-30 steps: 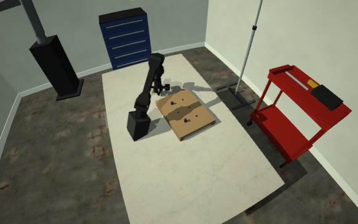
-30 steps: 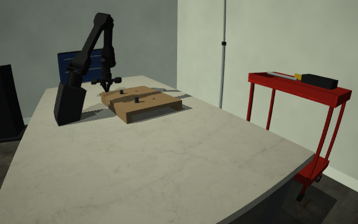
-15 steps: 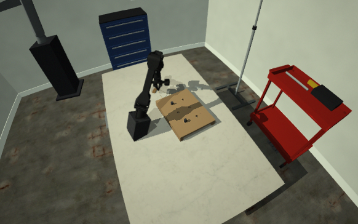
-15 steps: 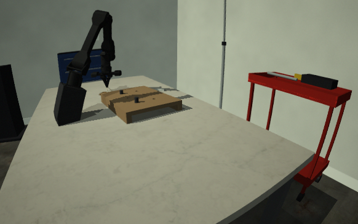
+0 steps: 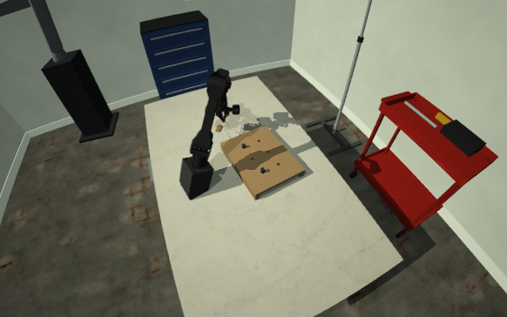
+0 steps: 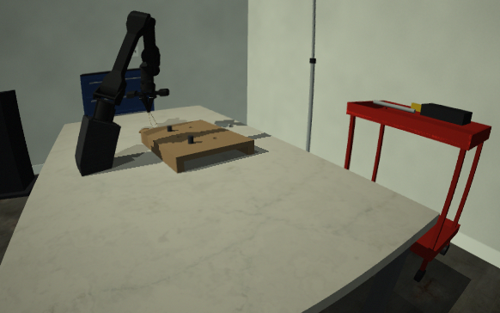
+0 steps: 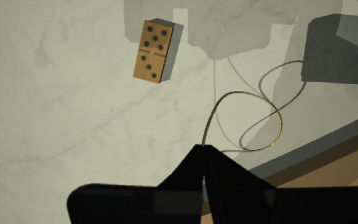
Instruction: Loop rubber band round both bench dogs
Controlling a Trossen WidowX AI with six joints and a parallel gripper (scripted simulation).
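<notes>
My gripper is now 150 mm short of the wooden board, 260 mm to the left of it and 100 mm above it. The rest, counted from my hand: rubber band: 350 mm ahead, 130 mm below.
</notes>
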